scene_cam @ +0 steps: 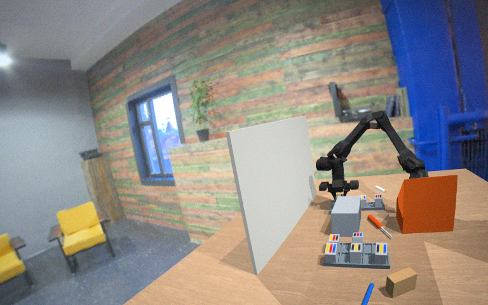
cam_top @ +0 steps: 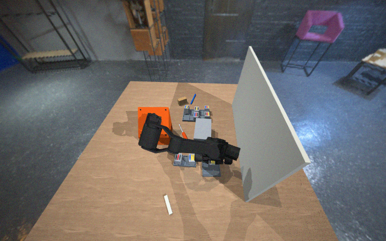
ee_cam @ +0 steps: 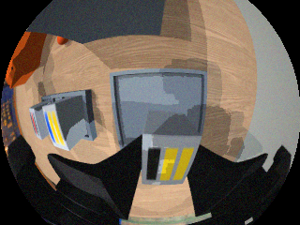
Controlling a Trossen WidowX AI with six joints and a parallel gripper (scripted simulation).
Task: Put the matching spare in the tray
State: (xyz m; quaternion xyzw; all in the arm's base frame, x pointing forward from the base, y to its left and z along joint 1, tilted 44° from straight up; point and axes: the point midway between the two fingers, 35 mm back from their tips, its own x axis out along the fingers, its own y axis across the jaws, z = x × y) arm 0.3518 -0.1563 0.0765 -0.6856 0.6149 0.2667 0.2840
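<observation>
My gripper tip is now 20 mm below the grey spare. Also, from my gripper tip: grey tray 20 mm below; white stick 220 mm to the right, 190 mm behind, 20 mm below; grey mounted unit 190 mm to the left, 60 mm behind, 30 mm above.
</observation>
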